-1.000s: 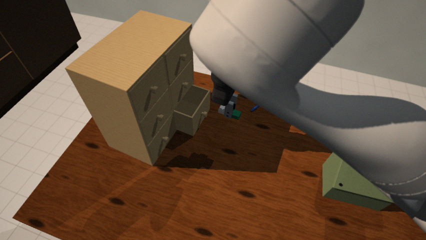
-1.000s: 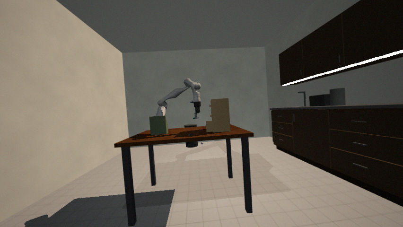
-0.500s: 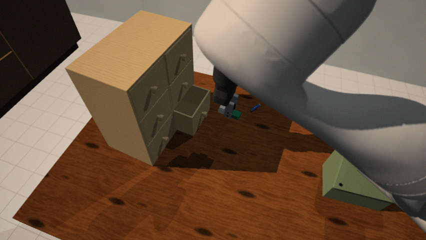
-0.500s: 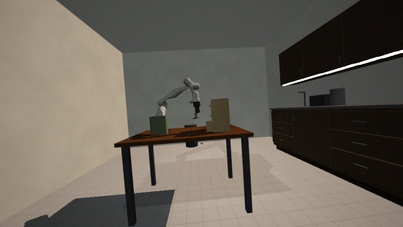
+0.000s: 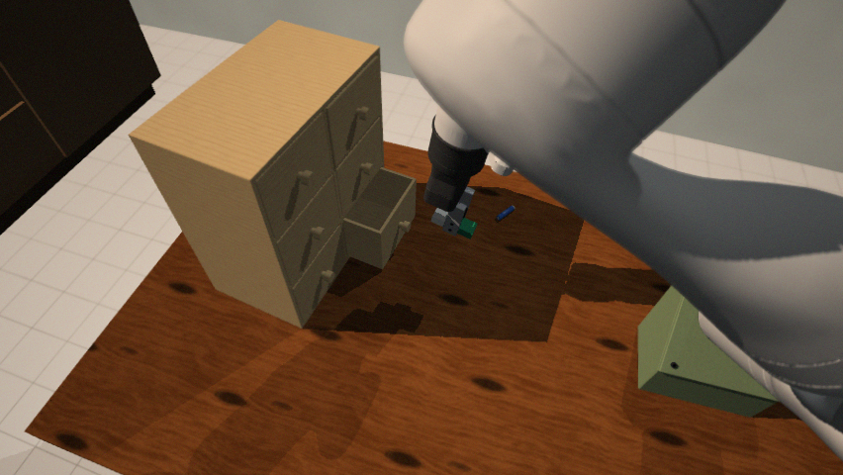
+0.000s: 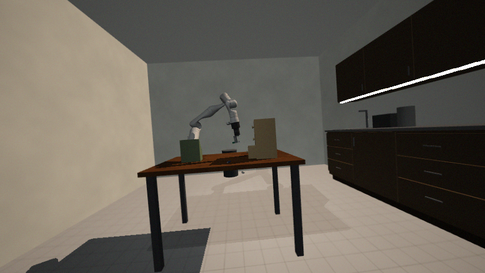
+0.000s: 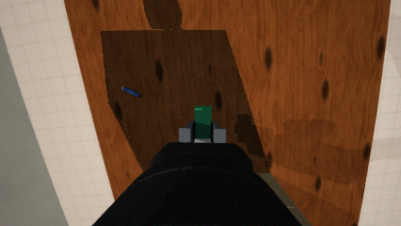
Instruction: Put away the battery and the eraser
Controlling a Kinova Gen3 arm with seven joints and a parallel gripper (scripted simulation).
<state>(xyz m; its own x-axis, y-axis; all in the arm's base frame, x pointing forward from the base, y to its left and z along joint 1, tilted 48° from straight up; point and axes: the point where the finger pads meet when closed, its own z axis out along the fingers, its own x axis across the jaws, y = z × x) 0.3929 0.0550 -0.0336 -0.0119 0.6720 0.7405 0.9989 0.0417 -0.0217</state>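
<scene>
The eraser lies 10 mm ahead of my hand and 10 mm below it. Round my hand: nine-volt battery (270 mm ahead, 80 mm above); then small blue stick (40 mm behind, 180 mm to the right, 150 mm below).
</scene>
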